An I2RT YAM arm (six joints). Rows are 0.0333 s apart.
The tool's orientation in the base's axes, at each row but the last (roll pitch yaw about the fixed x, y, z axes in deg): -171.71 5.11 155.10; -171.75 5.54 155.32; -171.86 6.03 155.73; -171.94 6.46 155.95; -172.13 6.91 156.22
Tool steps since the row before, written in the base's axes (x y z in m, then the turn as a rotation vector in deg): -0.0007 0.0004 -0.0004 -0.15 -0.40 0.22; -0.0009 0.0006 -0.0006 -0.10 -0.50 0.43; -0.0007 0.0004 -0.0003 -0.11 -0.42 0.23; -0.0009 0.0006 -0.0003 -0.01 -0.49 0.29; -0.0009 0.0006 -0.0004 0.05 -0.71 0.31
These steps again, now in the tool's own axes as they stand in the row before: 0.0008 0.0001 0.0003 -0.05 -0.45 -0.15; 0.0011 0.0002 0.0005 -0.16 -0.55 -0.34; 0.0008 0.0001 0.0002 -0.10 -0.46 -0.16; 0.0011 0.0002 0.0002 -0.22 -0.48 -0.20; 0.0011 0.0002 0.0002 -0.37 -0.66 -0.18
